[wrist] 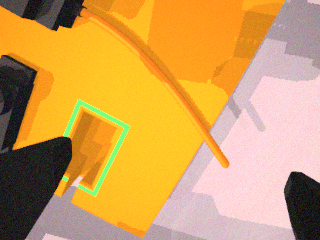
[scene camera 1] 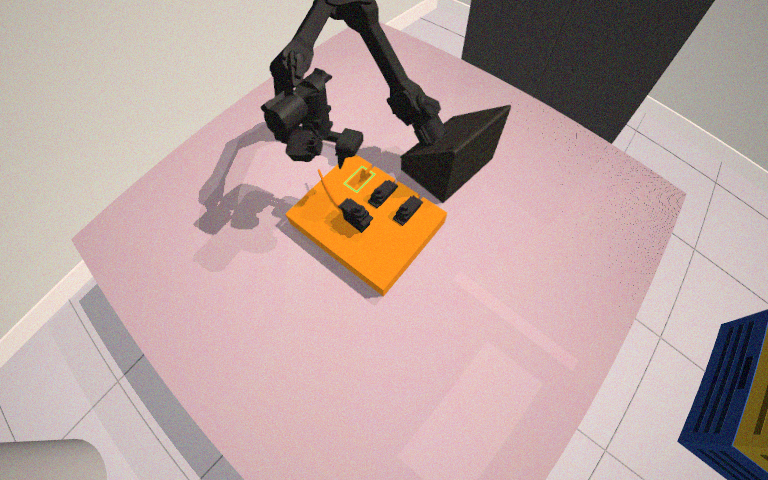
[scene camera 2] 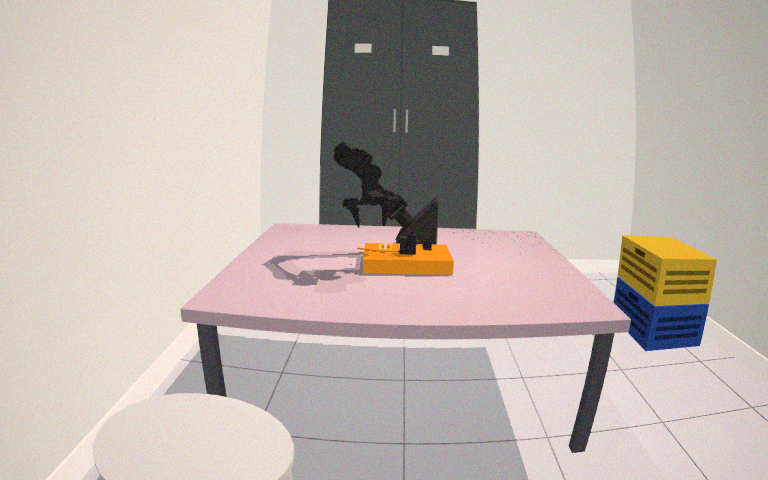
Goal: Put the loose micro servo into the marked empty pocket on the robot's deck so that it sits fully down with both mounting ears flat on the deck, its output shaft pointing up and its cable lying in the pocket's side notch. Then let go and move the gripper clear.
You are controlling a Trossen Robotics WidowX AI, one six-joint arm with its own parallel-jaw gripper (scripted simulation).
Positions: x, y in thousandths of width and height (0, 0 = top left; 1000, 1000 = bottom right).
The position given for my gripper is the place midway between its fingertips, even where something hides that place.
My gripper shows in the wrist view (561, 690), in scene camera 1 (420, 341) and in scene camera 2 (484, 472).
